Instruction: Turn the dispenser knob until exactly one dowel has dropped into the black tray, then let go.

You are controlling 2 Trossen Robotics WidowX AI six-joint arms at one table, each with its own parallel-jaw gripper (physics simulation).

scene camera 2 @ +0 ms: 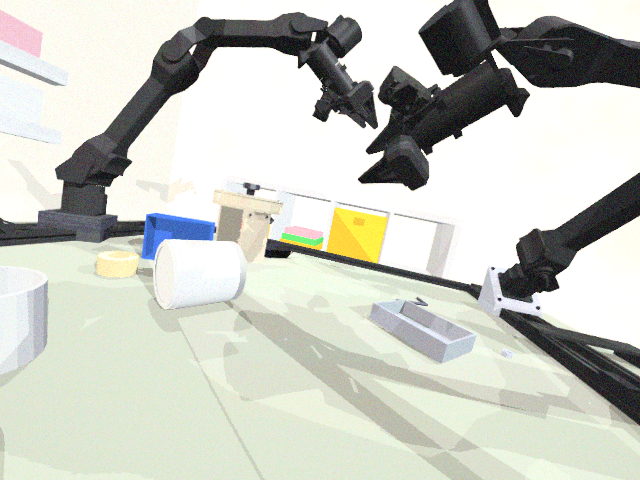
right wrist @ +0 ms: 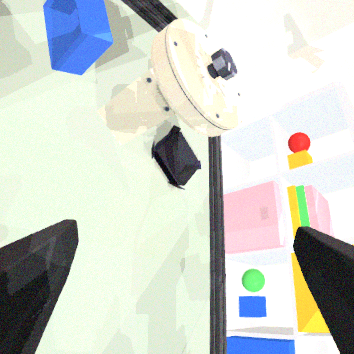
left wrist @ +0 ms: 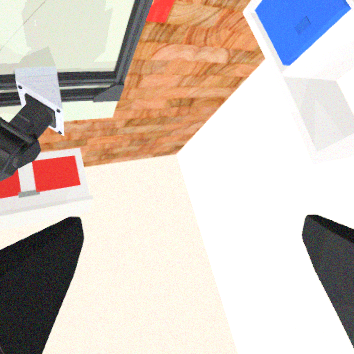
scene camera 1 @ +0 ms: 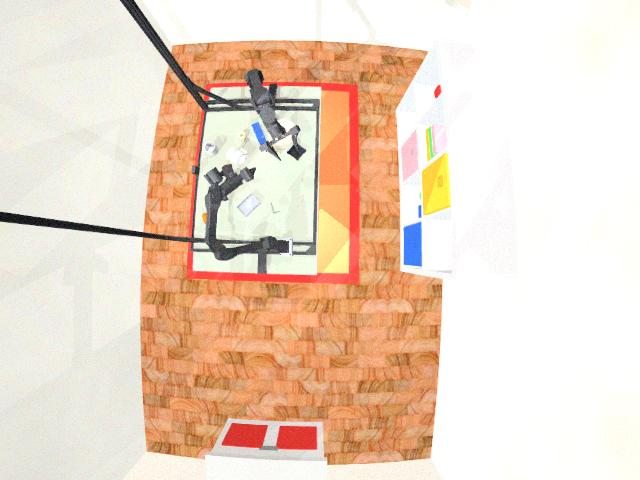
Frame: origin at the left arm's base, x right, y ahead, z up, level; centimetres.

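Seen in the pictures: left gripper, fingertip midpoint: (scene camera 2: 370, 127) (left wrist: 193, 226) (scene camera 1: 289, 156); right gripper, fingertip midpoint: (scene camera 2: 363, 165) (right wrist: 188, 234) (scene camera 1: 250, 170); left arm's base, link origin: (scene camera 2: 82, 213); right arm's base, link origin: (scene camera 2: 514, 287) (left wrist: 41, 110) (scene camera 1: 285, 247).
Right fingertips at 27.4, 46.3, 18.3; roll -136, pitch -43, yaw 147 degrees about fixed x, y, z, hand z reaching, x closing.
Offsets run from my right fingertips to a thing's top centre, as dx, dy, dz. "spot": to the spot under its first point.
The beige dispenser {-25.9, -13.4, -8.3} (scene camera 2: 241, 227) (right wrist: 192, 85) stands upright beside the blue bin, partly under the left arm in scene camera 1. Its black knob {spot: -23.9, -13.7, -6.6} (scene camera 2: 251, 187) (right wrist: 222, 64) is on the round top. The small black tray {-28.6, -4.9, -20.6} (scene camera 1: 296, 153) (scene camera 2: 278, 249) (right wrist: 176, 157) sits at the dispenser's foot; I can make out no dowel in it. My left gripper (scene camera 1: 288, 151) (scene camera 2: 370, 125) (left wrist: 193, 226) is open and empty, high above the dispenser area. My right gripper (scene camera 1: 250, 172) (scene camera 2: 363, 166) (right wrist: 188, 234) is open and empty, high over the table, apart from the knob.
A blue bin {-15.6, -26.4, -15.0} (scene camera 1: 258, 133) (scene camera 2: 178, 232) (right wrist: 80, 42), a tape roll {-6.2, -33.5, -20.5} (scene camera 2: 117, 264), a white cylinder lying on its side {spot: +7.7, -22.3, -17.7} (scene camera 2: 199, 273) and a grey cup {spot: +15.6, -33.4, -19.1} (scene camera 2: 20, 315) stand near the dispenser. A shallow grey tray {+12.9, +7.0, -20.5} (scene camera 1: 248, 205) (scene camera 2: 408, 333) and a hex key {+0.6, +16.7, -22.5} (scene camera 1: 274, 208) lie farther off.
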